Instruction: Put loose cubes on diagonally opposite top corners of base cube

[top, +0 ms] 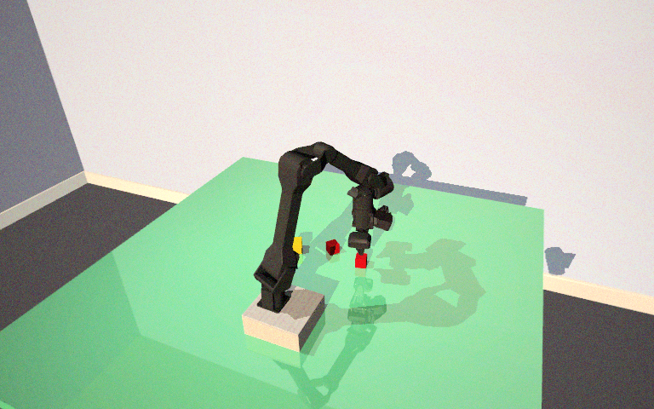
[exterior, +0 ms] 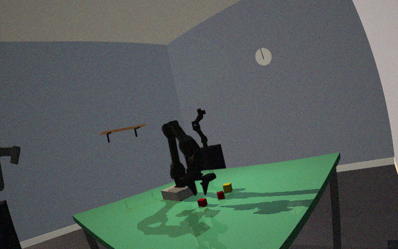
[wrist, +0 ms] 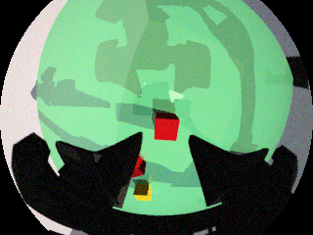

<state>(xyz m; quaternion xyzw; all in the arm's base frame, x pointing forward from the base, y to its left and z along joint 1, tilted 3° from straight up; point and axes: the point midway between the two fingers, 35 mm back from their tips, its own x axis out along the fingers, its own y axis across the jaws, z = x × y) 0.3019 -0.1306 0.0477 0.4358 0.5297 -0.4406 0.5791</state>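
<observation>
Right now my gripper tip is 10 mm past the yellow base cube, 220 mm to the right of it and 40 mm above it.
</observation>
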